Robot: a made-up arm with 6 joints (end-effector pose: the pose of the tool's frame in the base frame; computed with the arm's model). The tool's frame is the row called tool.
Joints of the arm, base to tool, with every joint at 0 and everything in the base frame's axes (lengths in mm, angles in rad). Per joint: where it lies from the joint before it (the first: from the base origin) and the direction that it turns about. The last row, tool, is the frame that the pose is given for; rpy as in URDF.
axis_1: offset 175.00 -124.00 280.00 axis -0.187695 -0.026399 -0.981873
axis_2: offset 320.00 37.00 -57.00 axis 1 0 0
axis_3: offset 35.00 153.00 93.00 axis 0 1 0
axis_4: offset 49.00 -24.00 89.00 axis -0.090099 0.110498 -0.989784
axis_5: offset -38.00 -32.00 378.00 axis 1 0 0
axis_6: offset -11.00 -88.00 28.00 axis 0 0 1
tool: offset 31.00 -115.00 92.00 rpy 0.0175 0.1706 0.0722
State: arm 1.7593 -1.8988 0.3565 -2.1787 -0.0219 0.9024
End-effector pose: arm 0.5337 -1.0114 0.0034 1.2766 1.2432 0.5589
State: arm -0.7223 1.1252 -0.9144 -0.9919 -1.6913 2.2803
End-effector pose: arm 0.3107 -0.3144 0.4727 -1.5786 -0.1358 1.5836
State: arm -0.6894 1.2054 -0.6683 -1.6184 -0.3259 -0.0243
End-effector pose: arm 0.6987 -0.5582 0.4064 0.7792 -1.4170 1.1634
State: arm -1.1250 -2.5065 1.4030 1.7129 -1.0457 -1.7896
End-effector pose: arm 0.7541 0.6913 0.1171 0.2591 0.8840 1.1557
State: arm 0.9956 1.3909 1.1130 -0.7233 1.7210 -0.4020
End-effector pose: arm 0.4257 -0.6756 0.3079 2.8738 0.7498 0.9694
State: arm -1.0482 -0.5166 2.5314 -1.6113 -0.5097 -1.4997
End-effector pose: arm 0.6989 0.2807 -0.1208 -0.9405 1.7461 0.1561
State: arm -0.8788 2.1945 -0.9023 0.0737 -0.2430 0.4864
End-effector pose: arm 0.3632 -0.3780 -0.1829 1.8887 0.1823 0.0968
